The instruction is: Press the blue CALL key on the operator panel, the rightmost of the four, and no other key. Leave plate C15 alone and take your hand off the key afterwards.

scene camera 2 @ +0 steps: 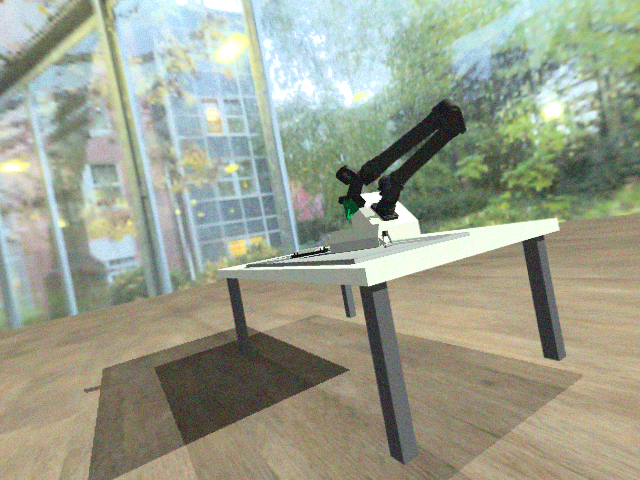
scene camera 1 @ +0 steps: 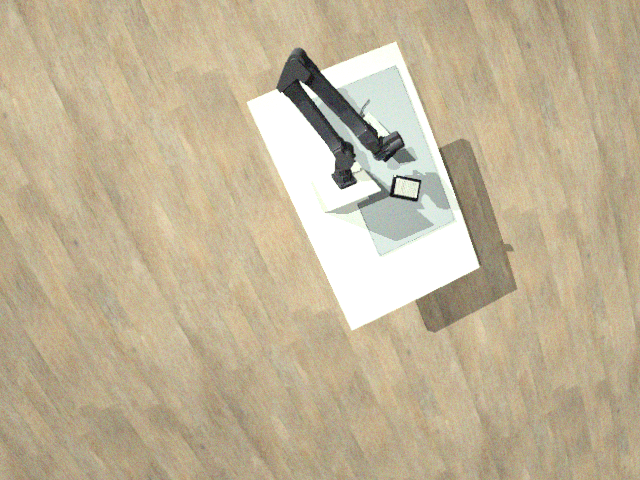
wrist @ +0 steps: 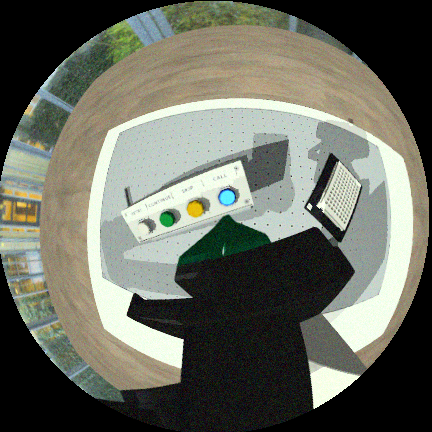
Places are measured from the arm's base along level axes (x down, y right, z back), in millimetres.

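Pixels of known places: gripper, fingertip midpoint: (scene camera 2: 347, 218) (wrist: 227, 220); arm's base at its link origin: (scene camera 2: 384, 212) (scene camera 1: 343, 179).
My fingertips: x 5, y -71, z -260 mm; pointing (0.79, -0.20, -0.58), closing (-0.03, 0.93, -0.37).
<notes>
Ahead of a thing's pixels: the offset from my fingertips to its middle. "spot": to the spot under its first point. Level surfaces: height alone.
The operator panel @(dz -27, dx +84, dy -87 mm) (wrist: 211, 202) (scene camera 1: 376, 124) has four round keys: white @(dz +23, dx +62, dy -147 mm) (wrist: 145, 227), green @(dz +3, dx +62, dy -101 mm) (wrist: 167, 218), yellow @(dz -16, dx +62, dy -55 mm) (wrist: 195, 208) and the blue CALL key @(dz -37, dx +64, dy -9 mm) (wrist: 227, 196) at the right end, which looks bright blue and is fully visible. My gripper (wrist: 227, 220) (scene camera 2: 349, 215) is shut and empty, its green fingertips together. In the wrist view the tip shows just below the CALL key, with a gap; in scene camera 2 it hangs above the table. In scene camera 1 the arm hides the fingertips. Plate C15 @(dz -77, dx +106, dy +236 mm) (wrist: 342, 192) (scene camera 1: 405, 188) (scene camera 2: 310, 252) lies in its black holder, apart from the gripper.
A grey perforated mat @(dx +125 mm) (wrist: 175, 130) (scene camera 1: 392, 82) lies under the panel and plate on the white table (scene camera 1: 361, 289) (scene camera 2: 454, 253). A thin upright rod @(spot: dz -42, dx +125, dy -264 mm) (wrist: 128, 196) (scene camera 1: 365, 107) stands by the panel's white-key end. The arm's base stands on a white block (scene camera 1: 346, 198).
</notes>
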